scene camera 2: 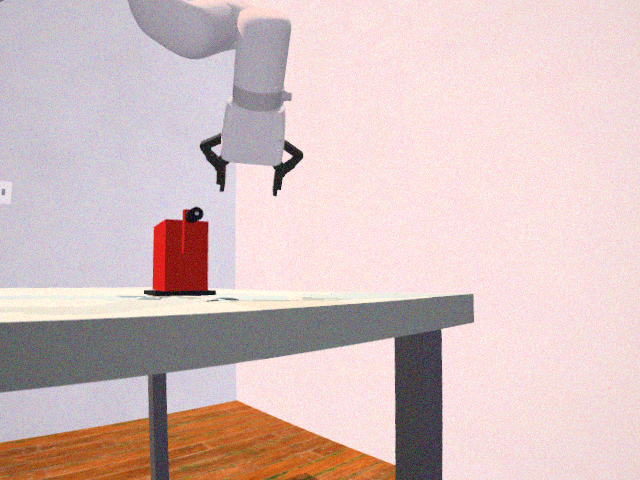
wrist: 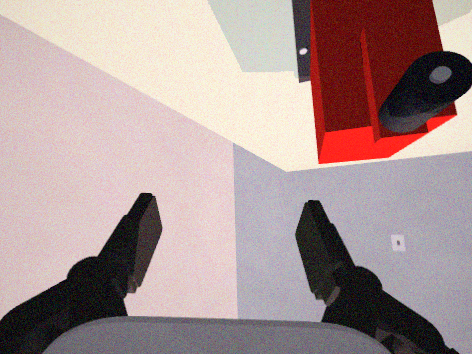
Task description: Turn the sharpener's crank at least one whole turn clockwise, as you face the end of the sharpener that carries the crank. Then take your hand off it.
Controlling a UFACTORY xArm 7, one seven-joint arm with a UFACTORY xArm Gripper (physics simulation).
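Places are measured from the arm's base along level axes (x up, y back, z right), in millimetres.
Where they show: gripper, fingertip midpoint: (scene camera 2: 248,189) (wrist: 230,214).
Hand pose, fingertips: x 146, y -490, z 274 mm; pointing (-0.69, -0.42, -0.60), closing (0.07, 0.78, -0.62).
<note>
Things, the pixels of their top centre, and the offset from my fingertips. "pt": a spot on its surface instead.
- red sharpener, surface spot: (wrist: 340,65) (scene camera 2: 199,249) pt dx -105, dy +61, dz -58 mm
- round black knob, middle of its top: (wrist: 421,120) (scene camera 2: 194,208) dx -41, dy +94, dz -25 mm
The red sharpener (scene camera 2: 195,263) (wrist: 340,65) stands upright on its dark base on the table. Its crank is a thin red arm (scene camera 2: 183,235) (wrist: 371,92) on the end face, pointing up, with a round black knob (scene camera 2: 194,214) (wrist: 425,92) at its top, slightly above the body's top edge in the scene view. My gripper (scene camera 2: 248,193) (wrist: 230,214) is open, with nothing between its fingers. It hangs above and to the right of the knob in the scene view, apart from it. In the wrist view the knob lies up and right of the fingertips.
The table (scene camera 2: 361,314) (wrist: 200,90) has its edge and corner right of the sharpener in the scene view. Flat pale patches (scene camera 2: 258,296) (wrist: 257,40) lie on the table top near the sharpener. A wall plate (scene camera 2: 5,192) (wrist: 398,243) is on the bluish wall.
</note>
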